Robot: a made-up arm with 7 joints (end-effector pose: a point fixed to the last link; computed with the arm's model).
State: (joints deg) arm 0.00 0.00 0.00 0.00 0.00 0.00 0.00
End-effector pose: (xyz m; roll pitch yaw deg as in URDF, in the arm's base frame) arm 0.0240 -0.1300 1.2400 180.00 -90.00 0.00
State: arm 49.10 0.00 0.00 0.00 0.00 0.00 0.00
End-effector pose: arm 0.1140 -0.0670 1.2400 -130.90 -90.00 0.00
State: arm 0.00 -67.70 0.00 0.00 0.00 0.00 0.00
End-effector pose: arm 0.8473 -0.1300 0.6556 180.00 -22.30 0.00
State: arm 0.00 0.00 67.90 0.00 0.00 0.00 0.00
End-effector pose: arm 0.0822 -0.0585 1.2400 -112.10 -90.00 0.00
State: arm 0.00 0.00 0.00 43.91 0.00 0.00 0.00
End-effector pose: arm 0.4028 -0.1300 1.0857 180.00 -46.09 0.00
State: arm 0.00 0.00 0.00 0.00 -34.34 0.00 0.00
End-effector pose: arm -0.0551 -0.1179 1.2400 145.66 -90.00 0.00
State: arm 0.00 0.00 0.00 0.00 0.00 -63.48 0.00
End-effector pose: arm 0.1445 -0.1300 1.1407 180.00 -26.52 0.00
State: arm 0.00 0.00 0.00 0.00 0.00 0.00 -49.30
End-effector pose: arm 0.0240 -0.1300 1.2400 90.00 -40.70 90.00
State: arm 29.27 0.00 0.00 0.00 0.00 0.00 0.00
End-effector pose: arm 0.0845 -0.1017 1.2400 -150.73 -90.00 0.00
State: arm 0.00 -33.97 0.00 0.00 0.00 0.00 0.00
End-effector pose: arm 0.5261 -0.1300 1.0720 180.00 -56.03 0.00
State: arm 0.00 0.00 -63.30 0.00 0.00 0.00 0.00
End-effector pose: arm -0.0598 -0.1079 1.2400 116.70 -90.00 0.00
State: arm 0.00 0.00 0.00 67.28 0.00 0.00 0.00
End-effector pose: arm 0.5273 -0.1300 0.9024 180.00 -22.72 0.00
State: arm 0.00 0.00 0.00 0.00 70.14 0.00 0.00
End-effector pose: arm 0.1368 -0.0227 1.2400 -109.86 -90.00 0.00
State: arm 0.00 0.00 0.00 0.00 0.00 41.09 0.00
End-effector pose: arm -0.0775 -0.1300 1.2169 0.00 -48.91 180.00
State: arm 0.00 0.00 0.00 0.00 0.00 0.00 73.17
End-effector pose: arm 0.0240 -0.1300 1.2400 -90.00 -16.83 -90.00
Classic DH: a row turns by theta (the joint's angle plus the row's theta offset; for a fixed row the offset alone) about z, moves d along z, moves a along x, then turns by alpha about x. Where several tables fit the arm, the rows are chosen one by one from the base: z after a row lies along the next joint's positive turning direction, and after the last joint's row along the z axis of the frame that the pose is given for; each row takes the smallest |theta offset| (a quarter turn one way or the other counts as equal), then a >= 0, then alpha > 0; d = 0 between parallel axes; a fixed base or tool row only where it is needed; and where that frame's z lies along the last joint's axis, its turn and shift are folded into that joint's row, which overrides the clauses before.
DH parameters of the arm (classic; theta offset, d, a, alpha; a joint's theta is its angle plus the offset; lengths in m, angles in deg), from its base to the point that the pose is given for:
joint 1: 0 0.334 0 90
joint 2: 0 0.051 0 -90
joint 3: 0 0.359 0.022 -90
joint 4: 0 0.055 -0.018 90
joint 5: 0 0.4 0 90
joint 6: 90 0.134 0.147 90
joint 7: 0 0.02 0 0

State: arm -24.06 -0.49 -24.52 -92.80 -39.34 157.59 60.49
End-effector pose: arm -0.1802 0.1330 0.5212 -173.26 42.50 -97.58
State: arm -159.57 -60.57 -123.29 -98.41 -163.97 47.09 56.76
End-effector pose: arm -0.3796 -0.4033 0.1025 -154.21 53.59 -176.67
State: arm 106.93 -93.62 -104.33 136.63 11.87 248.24 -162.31
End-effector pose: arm 0.1643 0.0848 0.4167 -94.44 -5.22 39.82
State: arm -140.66 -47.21 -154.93 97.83 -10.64 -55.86 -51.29
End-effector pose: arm 0.0278 0.2285 0.8206 174.70 30.57 95.81
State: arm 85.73 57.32 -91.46 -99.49 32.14 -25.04 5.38
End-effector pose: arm -0.4882 -0.2959 0.5436 -28.31 -16.18 -177.02
